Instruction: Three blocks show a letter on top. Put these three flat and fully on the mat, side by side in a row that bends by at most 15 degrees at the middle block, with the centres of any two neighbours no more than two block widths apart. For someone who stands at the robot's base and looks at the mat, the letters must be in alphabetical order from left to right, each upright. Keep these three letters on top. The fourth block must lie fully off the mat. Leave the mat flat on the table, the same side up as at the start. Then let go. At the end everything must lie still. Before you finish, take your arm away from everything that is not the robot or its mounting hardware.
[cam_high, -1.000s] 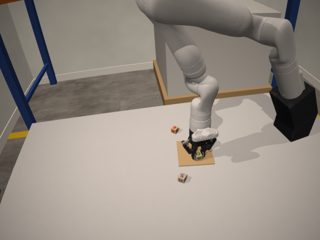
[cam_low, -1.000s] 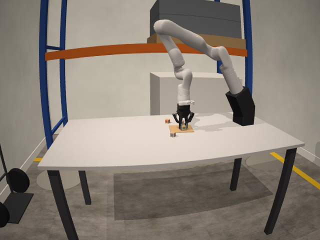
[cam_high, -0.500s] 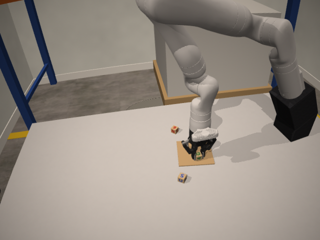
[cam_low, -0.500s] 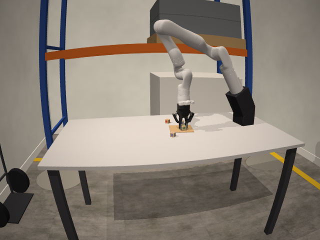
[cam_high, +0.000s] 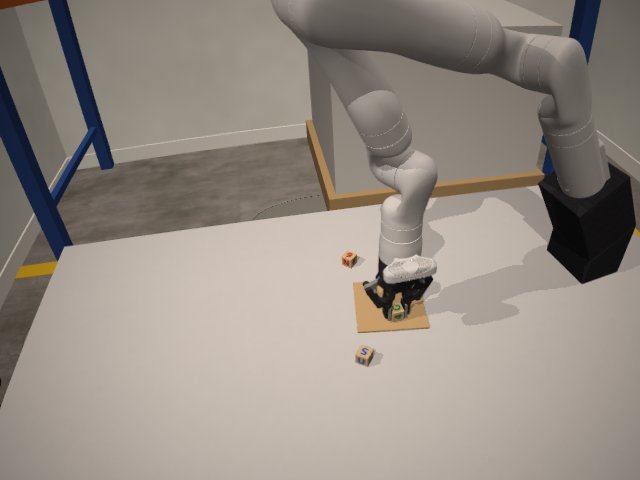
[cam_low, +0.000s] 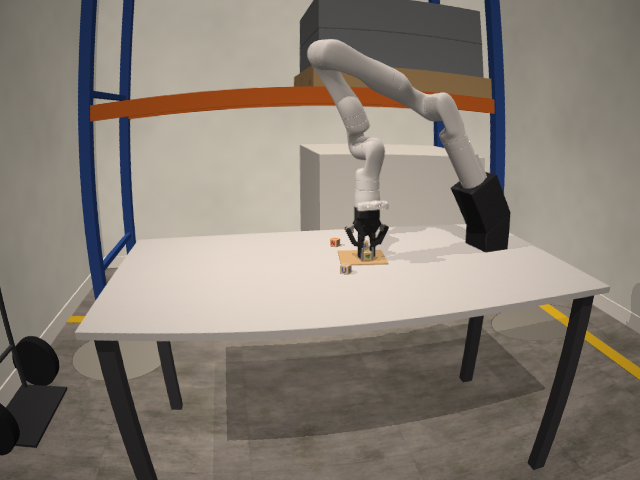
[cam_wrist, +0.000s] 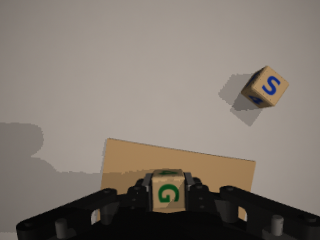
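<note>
My hand is 40 mm to the left of the tan mat and 30 mm above it. Also, from my hand: block: 80 mm ahead, 90 mm to the left, 10 mm below.
</note>
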